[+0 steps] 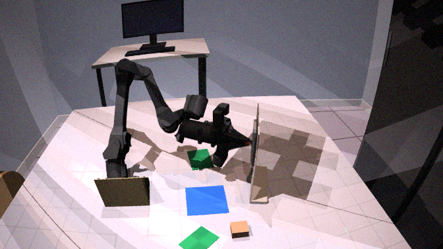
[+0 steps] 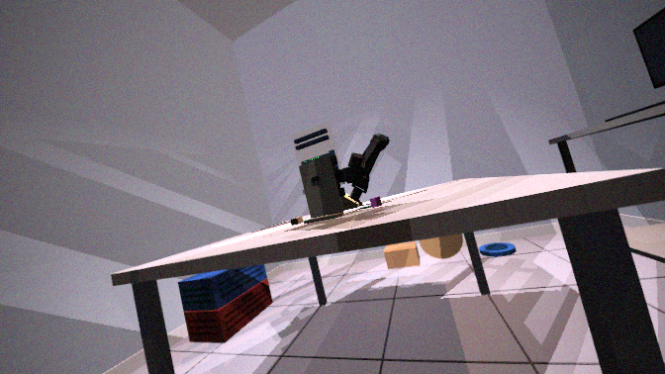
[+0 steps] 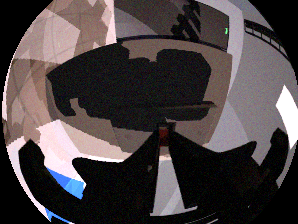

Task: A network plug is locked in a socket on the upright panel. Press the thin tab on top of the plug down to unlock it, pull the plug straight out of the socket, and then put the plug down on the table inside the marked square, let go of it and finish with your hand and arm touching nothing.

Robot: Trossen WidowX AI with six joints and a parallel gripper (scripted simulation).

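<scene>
The blue square lies 13 cm behind my gripper tip, 5 cm to the right of it and 16 cm below it. Also, from my gripper tip: upright panel 2 cm ahead, 1 cm to the right, 6 cm below; then network plug right at my gripper tip.
</scene>
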